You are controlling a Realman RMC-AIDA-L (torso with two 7-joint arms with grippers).
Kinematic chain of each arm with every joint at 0, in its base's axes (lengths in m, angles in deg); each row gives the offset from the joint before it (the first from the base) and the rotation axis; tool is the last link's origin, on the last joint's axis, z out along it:
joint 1: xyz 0 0 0.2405 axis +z
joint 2: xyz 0 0 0 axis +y
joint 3: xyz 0 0 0.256 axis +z
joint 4: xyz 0 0 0 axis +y
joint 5: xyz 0 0 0.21 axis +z
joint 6: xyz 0 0 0 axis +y
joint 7: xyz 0 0 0.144 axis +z
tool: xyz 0 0 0
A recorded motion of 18 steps. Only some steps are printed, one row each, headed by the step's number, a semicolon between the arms.
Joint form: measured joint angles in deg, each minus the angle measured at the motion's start. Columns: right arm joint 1, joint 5, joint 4, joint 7, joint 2, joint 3, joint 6; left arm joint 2, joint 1, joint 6, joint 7, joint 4, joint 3, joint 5.
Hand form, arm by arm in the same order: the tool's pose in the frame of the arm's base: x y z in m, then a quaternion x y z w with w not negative. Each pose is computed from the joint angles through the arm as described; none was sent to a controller.
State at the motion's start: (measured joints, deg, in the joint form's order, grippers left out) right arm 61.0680 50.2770 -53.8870 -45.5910 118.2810 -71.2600 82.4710; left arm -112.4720 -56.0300 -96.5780 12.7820 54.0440 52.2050 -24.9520
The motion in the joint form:
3: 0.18 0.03 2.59 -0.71 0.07 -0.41 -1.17; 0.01 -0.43 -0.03 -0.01 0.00 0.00 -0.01
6: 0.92 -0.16 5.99 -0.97 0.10 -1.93 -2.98; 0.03 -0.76 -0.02 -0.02 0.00 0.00 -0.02
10: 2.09 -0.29 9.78 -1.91 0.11 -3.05 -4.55; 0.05 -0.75 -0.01 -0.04 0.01 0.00 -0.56
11: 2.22 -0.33 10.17 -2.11 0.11 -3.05 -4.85; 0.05 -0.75 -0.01 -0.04 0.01 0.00 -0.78
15: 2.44 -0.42 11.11 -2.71 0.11 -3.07 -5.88; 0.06 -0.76 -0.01 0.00 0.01 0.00 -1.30
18: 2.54 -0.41 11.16 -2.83 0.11 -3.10 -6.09; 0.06 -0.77 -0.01 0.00 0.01 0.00 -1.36
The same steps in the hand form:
3: 0.0515 0.4102 -0.0408 -0.97651 0.20463 -0.03060 0.06016; -0.1588 0.4216 0.0607 -0.78149 -0.58720 0.10953 0.18019
6: 0.0588 0.4106 -0.0509 -0.97465 0.21112 -0.04605 0.05801; -0.1564 0.4226 0.0608 -0.78312 -0.58500 0.10887 0.18070
10: 0.0651 0.4110 -0.0602 -0.97369 0.21262 -0.06160 0.05400; -0.1552 0.4226 0.0605 -0.78421 -0.58502 0.10536 0.17797
11: 0.0656 0.4115 -0.0609 -0.97371 0.21219 -0.06206 0.05493; -0.1547 0.4226 0.0603 -0.78471 -0.58497 0.10399 0.17673
15: 0.0672 0.4134 -0.0625 -0.97379 0.21061 -0.06209 0.05933; -0.1535 0.4226 0.0598 -0.78612 -0.58449 0.10076 0.17387
18: 0.0665 0.4140 -0.0626 -0.97414 0.20880 -0.06153 0.06064; -0.1533 0.4226 0.0598 -0.78631 -0.58441 0.10037 0.17354

